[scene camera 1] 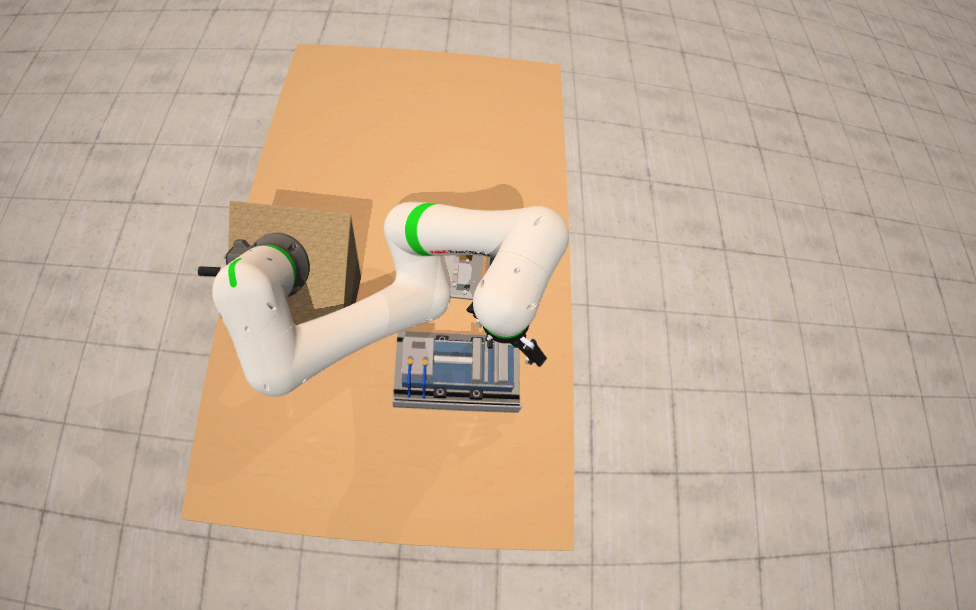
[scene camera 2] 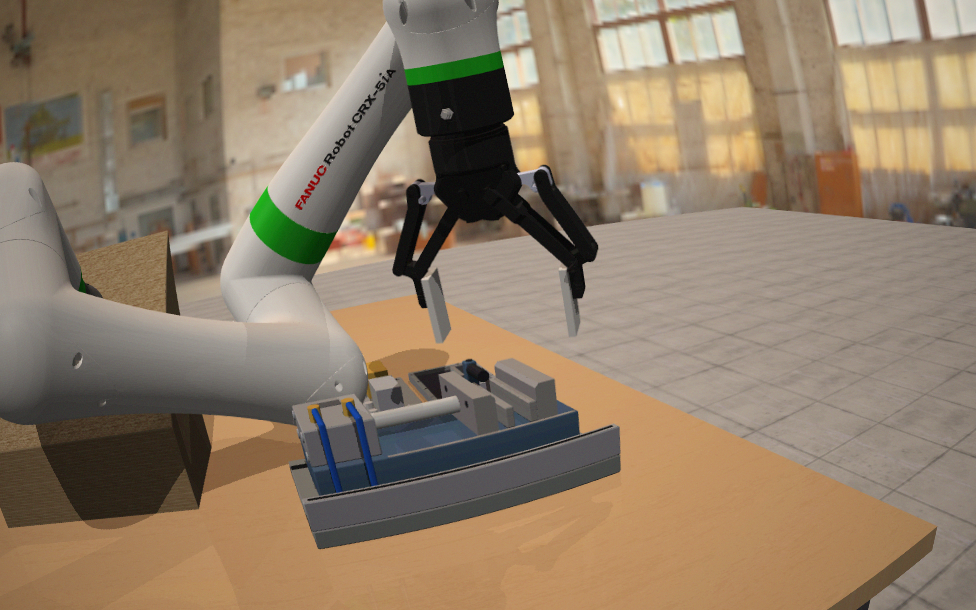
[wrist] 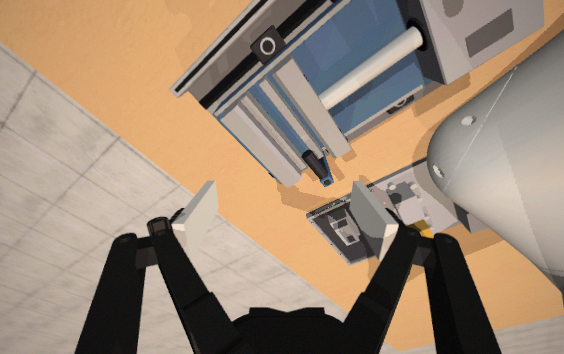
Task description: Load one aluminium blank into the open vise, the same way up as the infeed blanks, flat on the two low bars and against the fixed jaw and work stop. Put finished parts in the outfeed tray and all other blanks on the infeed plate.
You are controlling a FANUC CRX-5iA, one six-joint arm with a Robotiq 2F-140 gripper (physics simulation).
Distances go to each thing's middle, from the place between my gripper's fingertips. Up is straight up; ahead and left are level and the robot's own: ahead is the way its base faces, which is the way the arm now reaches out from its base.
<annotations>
The blue-grey base (scene camera 2: 431, 432) is 10 cm behind my hand, 9 cm below it and 4 cm to the right of it. The rest, counted from my hand: infeed plate (wrist: 440, 209): 25 cm to the left, 14 cm behind, 12 cm below; outfeed tray (scene camera 2: 429, 379): 25 cm to the left, 12 cm below, 1 cm ahead.
</annotations>
